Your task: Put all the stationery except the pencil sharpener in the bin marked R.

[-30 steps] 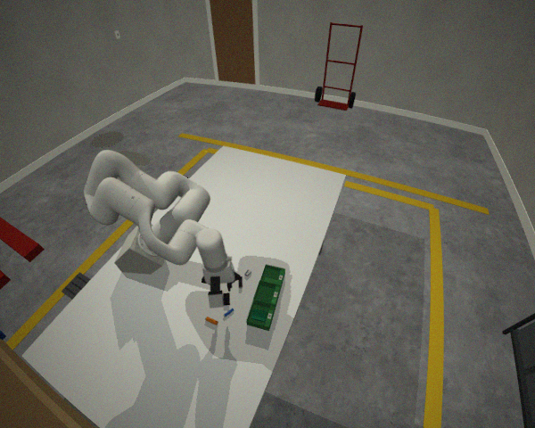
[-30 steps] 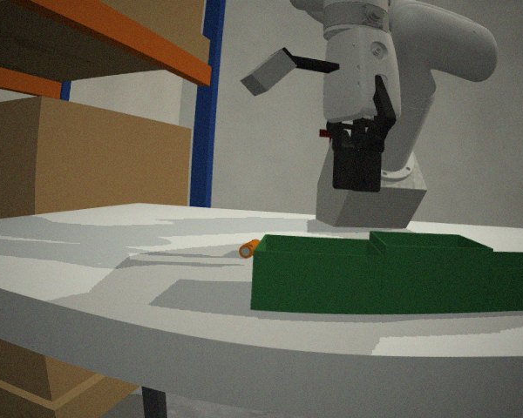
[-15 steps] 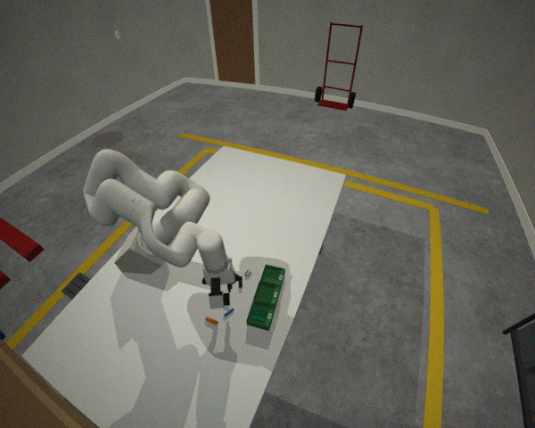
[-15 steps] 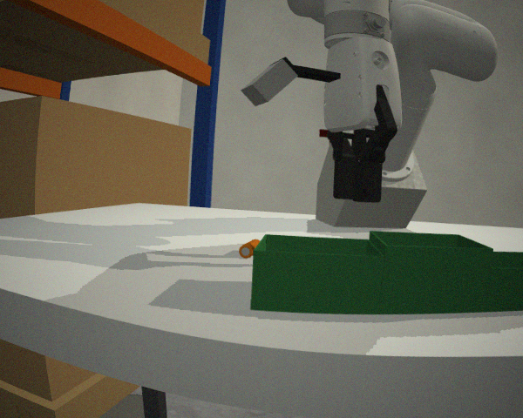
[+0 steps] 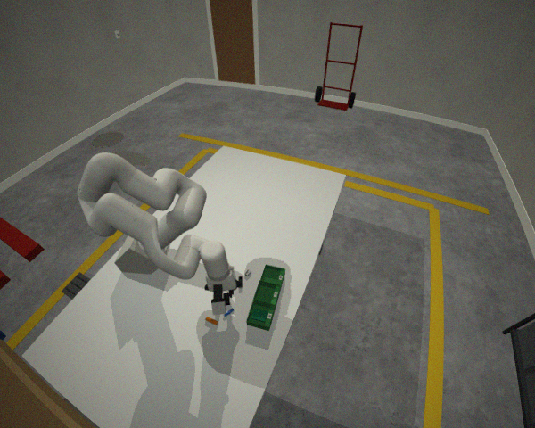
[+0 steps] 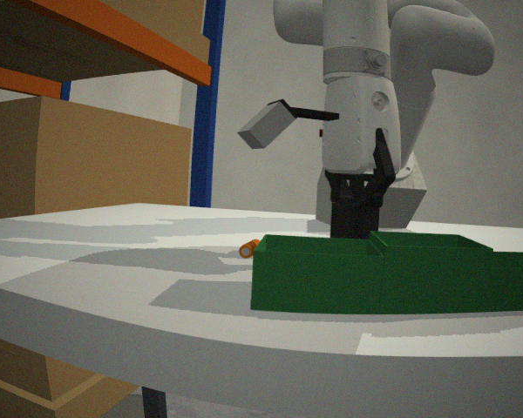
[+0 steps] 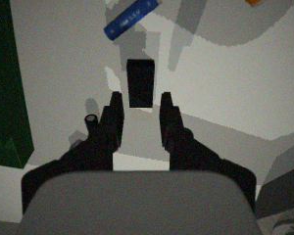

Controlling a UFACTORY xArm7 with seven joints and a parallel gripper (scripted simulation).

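Right now the black block is 30 mm below my hand and 10 mm to the left of it. Round my hand: orange cylinder (110 mm to the right, 30 mm below, 10 mm behind); black cylinder (80 mm to the left, 30 mm below, 30 mm ahead); blue cylinder (60 mm to the right, 40 mm below, 40 mm ahead).
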